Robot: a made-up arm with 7 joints. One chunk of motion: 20 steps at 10 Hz.
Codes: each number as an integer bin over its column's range. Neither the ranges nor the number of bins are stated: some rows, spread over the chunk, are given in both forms.
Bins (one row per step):
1: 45 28 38 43 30 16
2: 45 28 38 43 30 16
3: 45 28 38 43 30 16
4: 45 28 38 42 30 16
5: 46 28 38 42 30 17
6: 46 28 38 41 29 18
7: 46 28 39 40 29 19
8: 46 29 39 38 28 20
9: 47 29 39 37 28 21
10: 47 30 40 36 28 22
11: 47 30 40 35 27 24
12: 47 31 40 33 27 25
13: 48 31 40 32 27 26
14: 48 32 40 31 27 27
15: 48 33 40 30 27 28
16: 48 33 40 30 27 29
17: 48 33 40 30 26 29
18: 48 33 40 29 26 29
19: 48 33 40 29 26 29
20: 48 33 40 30 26 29
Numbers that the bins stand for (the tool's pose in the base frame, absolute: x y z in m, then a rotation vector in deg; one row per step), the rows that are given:
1: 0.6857 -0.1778 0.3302 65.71 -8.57 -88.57
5: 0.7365 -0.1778 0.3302 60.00 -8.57 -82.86
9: 0.7873 -0.1270 0.3810 31.43 -20.00 -60.00
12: 0.7873 -0.0254 0.4317 8.57 -25.71 -37.14
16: 0.8381 0.0762 0.4317 -8.57 -25.71 -14.29
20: 0.8381 0.0762 0.4317 -8.57 -31.43 -14.29
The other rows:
2: 0.6857 -0.1778 0.3302 65.71 -8.57 -88.57
3: 0.6857 -0.1778 0.3302 65.71 -8.57 -88.57
4: 0.6857 -0.1778 0.3302 60.00 -8.57 -88.57
6: 0.7365 -0.1778 0.3302 54.29 -14.29 -77.14
7: 0.7365 -0.1778 0.3810 48.57 -14.29 -71.43
8: 0.7365 -0.1270 0.3810 37.14 -20.00 -65.71
10: 0.7873 -0.0762 0.4317 25.71 -20.00 -54.29
11: 0.7873 -0.0762 0.4317 20.00 -25.71 -42.86
13: 0.8381 -0.0254 0.4317 2.86 -25.71 -31.43
14: 0.8381 0.0254 0.4317 -2.86 -25.71 -25.71
15: 0.8381 0.0762 0.4317 -8.57 -25.71 -20.00
17: 0.8381 0.0762 0.4317 -8.57 -31.43 -14.29
18: 0.8381 0.0762 0.4317 -14.29 -31.43 -14.29
19: 0.8381 0.0762 0.4317 -14.29 -31.43 -14.29

